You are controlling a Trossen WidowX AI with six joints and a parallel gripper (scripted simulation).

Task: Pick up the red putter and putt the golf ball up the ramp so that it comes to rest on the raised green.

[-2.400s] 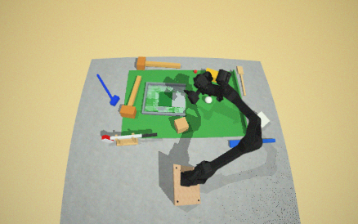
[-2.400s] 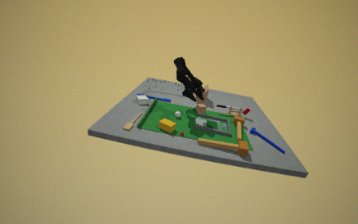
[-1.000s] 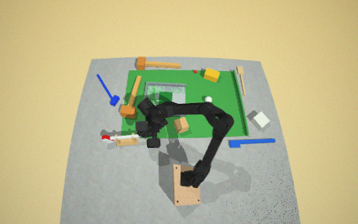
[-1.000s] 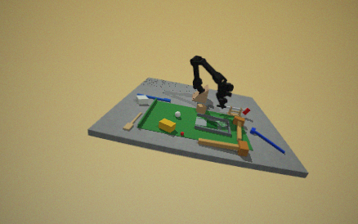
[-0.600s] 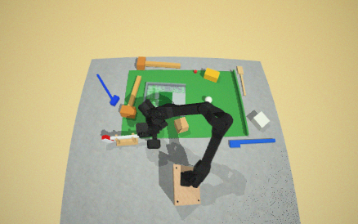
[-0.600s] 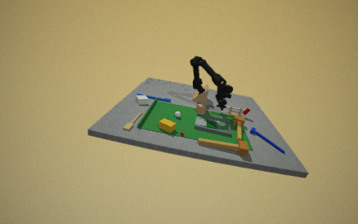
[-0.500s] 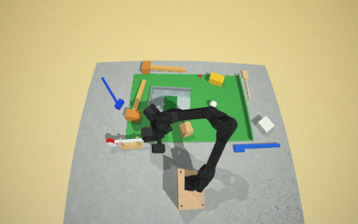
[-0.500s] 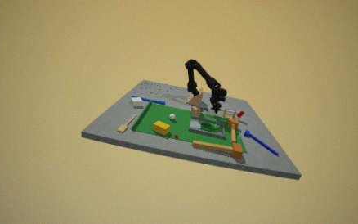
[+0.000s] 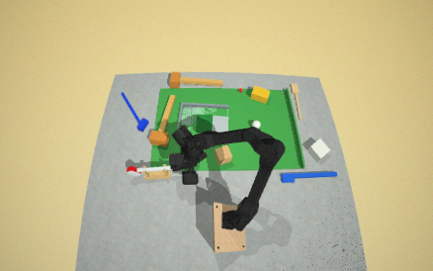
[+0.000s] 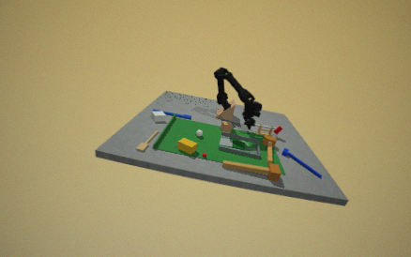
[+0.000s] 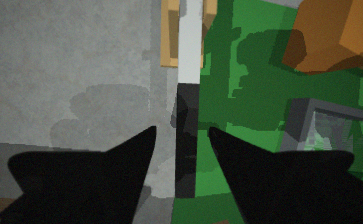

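Right now my gripper tip is 170 mm to the left of the wooden cube and 70 mm short of it. Also, from my gripper tip: red putter: 110 mm to the left, 30 mm above, 20 mm behind; white golf ball: 330 mm to the right, 250 mm ahead, 10 mm below; wooden stand: 130 mm to the left, 20 mm behind.
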